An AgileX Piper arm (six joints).
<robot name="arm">
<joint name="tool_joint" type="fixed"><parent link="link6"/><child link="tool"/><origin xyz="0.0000 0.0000 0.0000" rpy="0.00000 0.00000 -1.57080"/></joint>
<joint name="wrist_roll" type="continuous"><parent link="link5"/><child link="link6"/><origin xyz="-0.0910 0.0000 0.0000" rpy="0.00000 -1.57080 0.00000"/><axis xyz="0 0 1"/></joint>
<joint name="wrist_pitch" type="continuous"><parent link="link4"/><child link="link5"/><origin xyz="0.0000 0.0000 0.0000" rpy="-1.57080 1.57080 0.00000"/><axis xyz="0 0 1"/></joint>
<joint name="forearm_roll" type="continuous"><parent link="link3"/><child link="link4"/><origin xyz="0.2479 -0.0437 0.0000" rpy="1.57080 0.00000 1.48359"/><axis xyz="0 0 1"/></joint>
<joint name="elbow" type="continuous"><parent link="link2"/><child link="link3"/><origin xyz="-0.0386 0.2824 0.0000" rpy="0.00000 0.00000 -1.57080"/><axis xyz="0 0 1"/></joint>
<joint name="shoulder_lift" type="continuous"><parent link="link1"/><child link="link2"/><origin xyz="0.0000 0.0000 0.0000" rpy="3.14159 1.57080 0.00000"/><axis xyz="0 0 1"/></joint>
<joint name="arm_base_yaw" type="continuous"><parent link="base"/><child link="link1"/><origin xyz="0.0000 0.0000 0.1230" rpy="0.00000 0.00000 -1.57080"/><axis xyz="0 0 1"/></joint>
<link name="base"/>
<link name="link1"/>
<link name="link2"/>
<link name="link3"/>
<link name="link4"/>
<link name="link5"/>
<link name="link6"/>
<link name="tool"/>
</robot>
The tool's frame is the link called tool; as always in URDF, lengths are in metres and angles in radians. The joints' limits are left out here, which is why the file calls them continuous.
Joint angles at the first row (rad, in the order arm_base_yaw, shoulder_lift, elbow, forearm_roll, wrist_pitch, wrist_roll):
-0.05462, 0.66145, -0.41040, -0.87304, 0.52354, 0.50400
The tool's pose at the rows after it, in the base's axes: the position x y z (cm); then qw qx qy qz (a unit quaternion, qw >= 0):
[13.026 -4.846 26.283 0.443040 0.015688 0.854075 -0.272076]
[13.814 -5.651 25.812 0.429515 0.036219 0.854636 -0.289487]
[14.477 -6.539 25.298 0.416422 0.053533 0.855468 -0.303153]
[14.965 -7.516 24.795 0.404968 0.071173 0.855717 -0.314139]
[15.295 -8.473 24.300 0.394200 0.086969 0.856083 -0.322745]
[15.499 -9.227 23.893 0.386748 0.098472 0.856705 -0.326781]
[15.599 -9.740 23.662 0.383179 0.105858 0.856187 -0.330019]
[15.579 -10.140 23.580 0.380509 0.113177 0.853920 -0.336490]
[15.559 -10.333 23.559 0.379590 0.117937 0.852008 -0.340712]
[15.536 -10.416 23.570 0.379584 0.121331 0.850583 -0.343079]
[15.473 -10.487 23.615 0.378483 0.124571 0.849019 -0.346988]
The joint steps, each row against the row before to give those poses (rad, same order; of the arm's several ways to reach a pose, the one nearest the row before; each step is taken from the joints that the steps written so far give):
-0.02407, 0.05724, -0.00092, -0.11261, 0.00217, 0.12129
-0.03887, 0.06344, 0.00009, -0.10330, -0.00788, 0.11114
-0.05132, 0.05897, -0.00023, -0.08412, -0.01914, 0.08561
-0.05866, 0.05243, -0.00038, -0.07752, -0.02419, 0.07767
-0.05642, 0.04581, -0.00024, -0.07042, -0.02284, 0.06883
-0.04557, 0.03435, -0.00028, -0.05369, -0.02238, 0.05226
-0.03011, 0.02110, -0.00035, -0.04353, -0.01422, 0.04131
-0.01947, 0.01160, -0.00021, -0.03789, 0.00106, 0.03605
-0.00745, 0.00531, 0.00004, -0.02237, 0.00507, 0.02374
-0.00217, 0.00157, 0.00003, -0.01062, 0.00512, 0.01362
-0.00024, -0.00050, -0.00024, -0.00469, 0.01016, 0.00601

